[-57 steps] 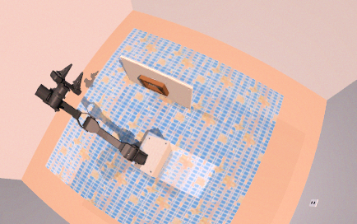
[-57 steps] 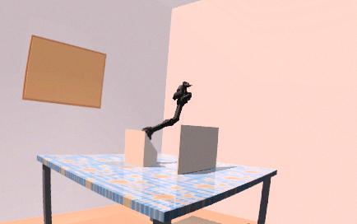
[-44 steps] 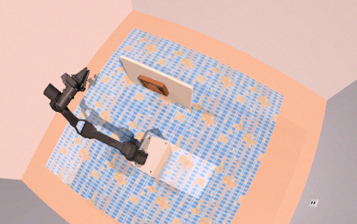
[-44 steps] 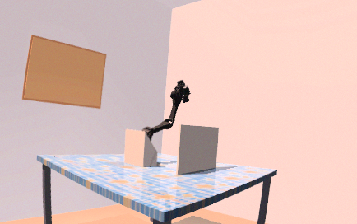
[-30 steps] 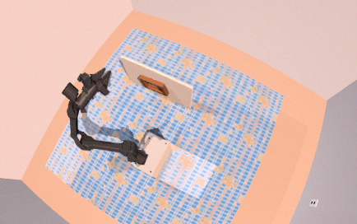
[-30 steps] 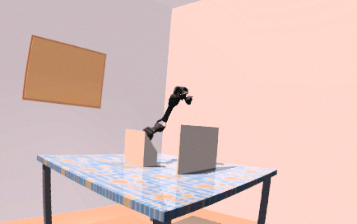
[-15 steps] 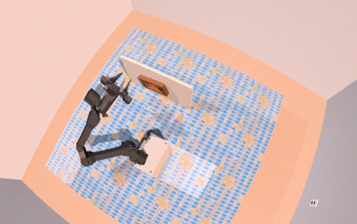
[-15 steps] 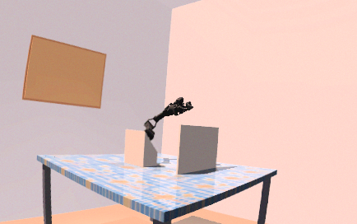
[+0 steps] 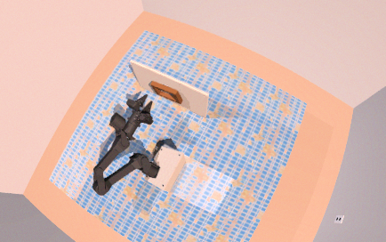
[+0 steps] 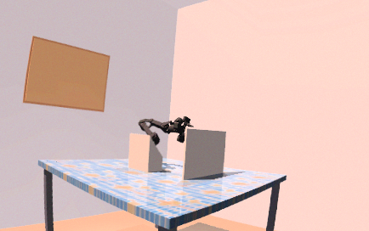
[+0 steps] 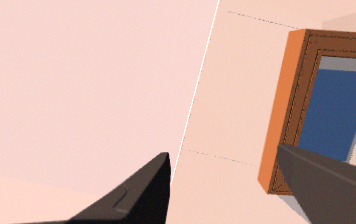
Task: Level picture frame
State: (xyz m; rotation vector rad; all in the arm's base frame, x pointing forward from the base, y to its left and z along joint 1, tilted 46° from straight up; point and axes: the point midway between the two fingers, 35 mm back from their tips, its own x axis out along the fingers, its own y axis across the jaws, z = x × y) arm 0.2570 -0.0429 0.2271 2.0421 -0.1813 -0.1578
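The picture frame lies 120 mm ahead of my gripper tip, 30 mm to the right of it and 140 mm below it. From my gripper tip the other things lie so: wall panel (130 mm ahead, 30 mm to the right, 150 mm below).
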